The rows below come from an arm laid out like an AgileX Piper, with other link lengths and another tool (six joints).
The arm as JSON. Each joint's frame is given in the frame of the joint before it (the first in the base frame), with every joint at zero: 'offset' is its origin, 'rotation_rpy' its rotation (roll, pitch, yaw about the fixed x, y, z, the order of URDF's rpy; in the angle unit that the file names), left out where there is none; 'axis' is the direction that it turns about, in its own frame. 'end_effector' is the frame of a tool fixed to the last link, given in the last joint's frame.
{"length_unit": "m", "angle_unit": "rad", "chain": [
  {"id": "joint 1", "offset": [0.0, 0.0, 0.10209], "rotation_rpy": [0.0, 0.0, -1.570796], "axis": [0.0, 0.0, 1.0]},
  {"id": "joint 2", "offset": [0.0, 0.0, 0.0], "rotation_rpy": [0.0, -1.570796, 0.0], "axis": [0.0, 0.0, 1.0]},
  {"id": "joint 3", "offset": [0.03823, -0.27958, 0.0], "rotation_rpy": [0.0, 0.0, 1.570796], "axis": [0.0, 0.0, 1.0]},
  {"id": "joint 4", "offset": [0.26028, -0.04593, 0.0], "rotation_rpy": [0.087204, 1.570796, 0.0], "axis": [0.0, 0.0, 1.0]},
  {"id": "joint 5", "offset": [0.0, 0.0, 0.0], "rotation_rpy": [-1.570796, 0.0, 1.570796], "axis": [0.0, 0.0, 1.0]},
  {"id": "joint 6", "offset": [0.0, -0.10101, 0.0], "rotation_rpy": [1.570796, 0.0, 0.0], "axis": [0.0, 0.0, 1.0]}
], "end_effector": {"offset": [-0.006, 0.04, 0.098], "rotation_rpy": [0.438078, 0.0, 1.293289]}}
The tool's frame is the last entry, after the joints.
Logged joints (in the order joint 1, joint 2, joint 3, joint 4, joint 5, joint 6), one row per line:
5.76 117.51 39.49 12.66 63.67 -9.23
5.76 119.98 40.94 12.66 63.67 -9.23
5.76 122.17 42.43 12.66 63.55 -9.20
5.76 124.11 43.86 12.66 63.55 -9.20
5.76 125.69 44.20 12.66 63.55 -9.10
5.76 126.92 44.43 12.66 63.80 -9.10
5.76 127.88 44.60 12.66 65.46 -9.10
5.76 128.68 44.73 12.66 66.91 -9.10
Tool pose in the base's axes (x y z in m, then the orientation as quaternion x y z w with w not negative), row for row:
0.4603 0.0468 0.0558 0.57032 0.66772 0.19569 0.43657
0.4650 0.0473 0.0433 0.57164 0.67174 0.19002 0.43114
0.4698 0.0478 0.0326 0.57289 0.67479 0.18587 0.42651
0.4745 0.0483 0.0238 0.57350 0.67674 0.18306 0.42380
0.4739 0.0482 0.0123 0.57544 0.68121 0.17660 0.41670
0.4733 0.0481 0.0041 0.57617 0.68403 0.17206 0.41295
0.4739 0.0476 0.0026 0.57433 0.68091 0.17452 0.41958
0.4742 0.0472 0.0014 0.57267 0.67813 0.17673 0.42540
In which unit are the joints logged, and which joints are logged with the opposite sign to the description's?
The joints are logged in degrees. Opposite sign: joint 3, joint 5.
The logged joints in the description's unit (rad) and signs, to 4 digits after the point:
0.1005 2.0509 -0.6892 0.2210 -1.1113 -0.1611
0.1005 2.0940 -0.7145 0.2210 -1.1113 -0.1611
0.1005 2.1323 -0.7405 0.2210 -1.1092 -0.1606
0.1005 2.1661 -0.7655 0.2210 -1.1092 -0.1606
0.1005 2.1937 -0.7714 0.2210 -1.1092 -0.1588
0.1005 2.2152 -0.7754 0.2210 -1.1135 -0.1588
0.1005 2.2319 -0.7784 0.2210 -1.1425 -0.1588
0.1005 2.2459 -0.7807 0.2210 -1.1678 -0.1588

